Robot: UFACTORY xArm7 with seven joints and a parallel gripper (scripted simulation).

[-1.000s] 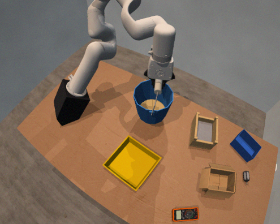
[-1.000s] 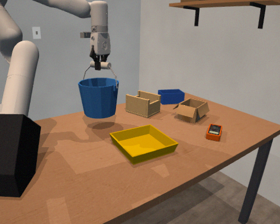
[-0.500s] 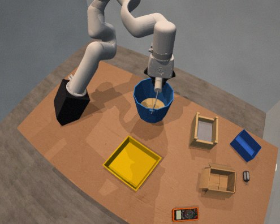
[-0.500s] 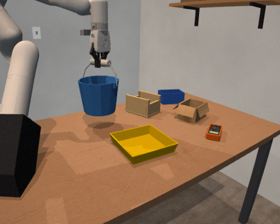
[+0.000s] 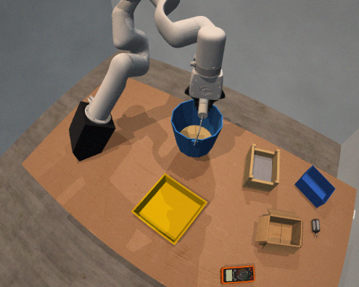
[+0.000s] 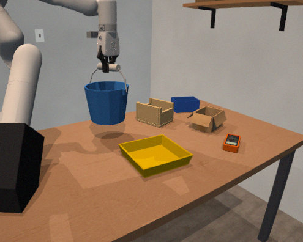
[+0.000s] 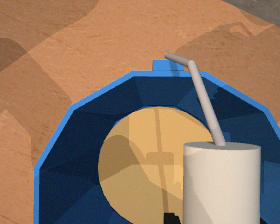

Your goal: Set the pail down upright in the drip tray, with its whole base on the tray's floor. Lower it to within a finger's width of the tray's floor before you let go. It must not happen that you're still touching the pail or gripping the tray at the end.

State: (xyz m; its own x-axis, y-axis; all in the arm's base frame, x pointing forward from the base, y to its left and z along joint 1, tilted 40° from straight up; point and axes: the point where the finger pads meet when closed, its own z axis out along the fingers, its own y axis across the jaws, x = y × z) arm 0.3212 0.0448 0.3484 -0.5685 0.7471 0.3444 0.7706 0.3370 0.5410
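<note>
My gripper is now 10 cm above the blue pail, 1 cm to the left of it and 1 cm past it. Also, from my hand: wooden crate (28 cm below, 28 cm ahead, 11 cm to the left); cardboard box (52 cm ahead, 28 cm below, 7 cm to the right); yellow drip tray (31 cm below, 28 cm to the right, 10 cm ahead).
</note>
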